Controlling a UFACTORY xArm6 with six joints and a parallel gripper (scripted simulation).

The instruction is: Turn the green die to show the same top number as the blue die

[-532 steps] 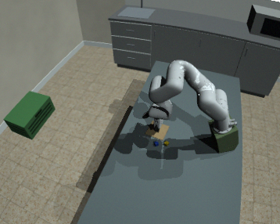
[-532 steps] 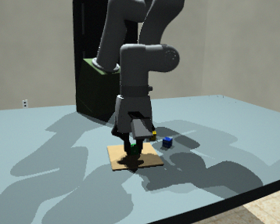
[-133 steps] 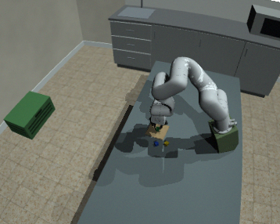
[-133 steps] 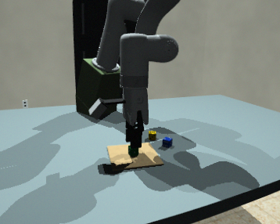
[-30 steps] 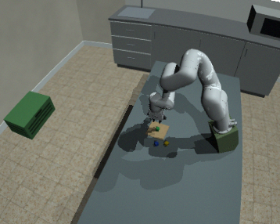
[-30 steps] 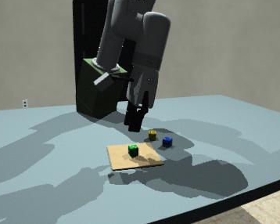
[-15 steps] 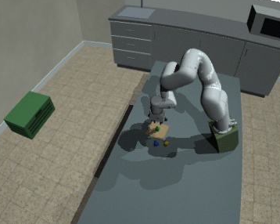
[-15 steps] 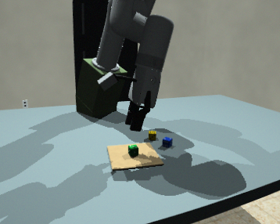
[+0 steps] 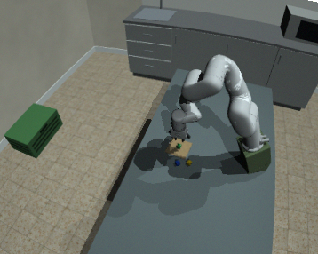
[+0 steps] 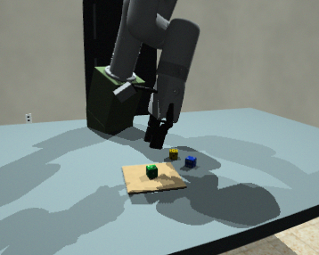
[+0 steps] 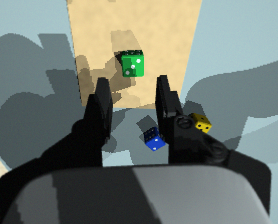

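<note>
Now: the green die 9 cm below my hand and 1 cm to the right of it. Also, from my hand: yellow die (11 cm to the left, 9 cm below, 8 cm behind); then tan mat (11 cm below, 1 cm to the right); then blue die (12 cm to the left, 9 cm below, 1 cm behind).
</note>
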